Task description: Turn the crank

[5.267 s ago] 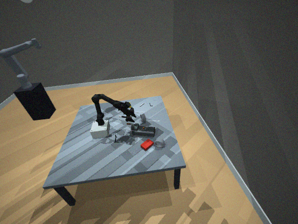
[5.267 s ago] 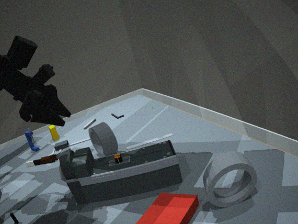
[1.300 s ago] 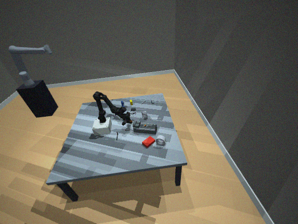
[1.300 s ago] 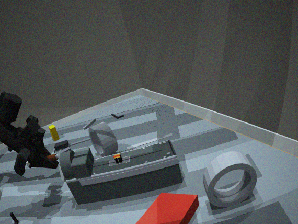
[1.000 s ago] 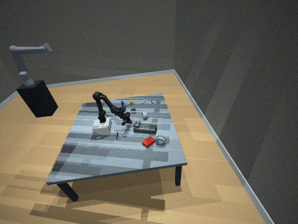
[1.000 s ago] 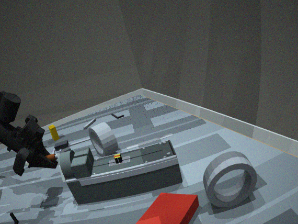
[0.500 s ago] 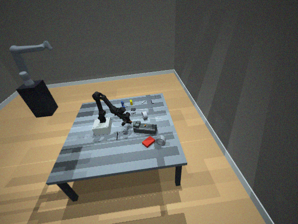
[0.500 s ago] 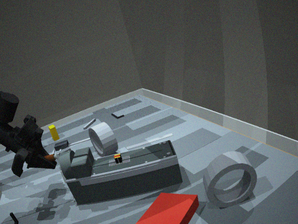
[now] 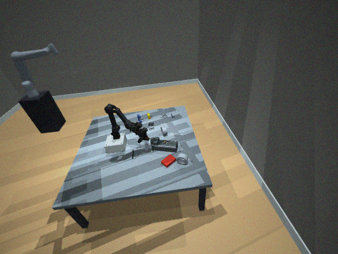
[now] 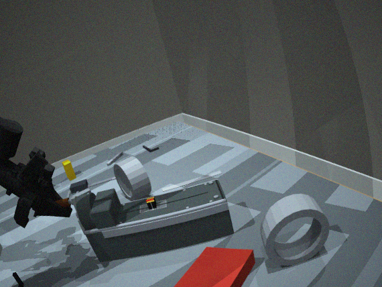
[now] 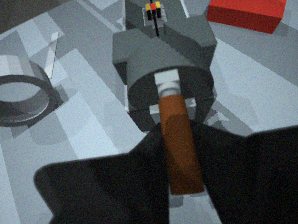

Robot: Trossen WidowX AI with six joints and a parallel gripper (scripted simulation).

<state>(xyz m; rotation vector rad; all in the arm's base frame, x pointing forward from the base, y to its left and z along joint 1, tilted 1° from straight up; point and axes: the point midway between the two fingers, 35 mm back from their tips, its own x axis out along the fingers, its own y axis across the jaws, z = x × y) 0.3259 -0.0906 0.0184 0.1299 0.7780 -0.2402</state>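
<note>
The brown handle is 2 cm behind my gripper tip and 2 cm above it. Also, from my gripper tip: yellow block: 55 cm to the left, 7 cm below, 2 cm behind; then blue clamp: 50 cm to the left, 14 cm behind, 4 cm below; then red pointer: 16 cm ahead, 5 cm to the right, 1 cm below.
</note>
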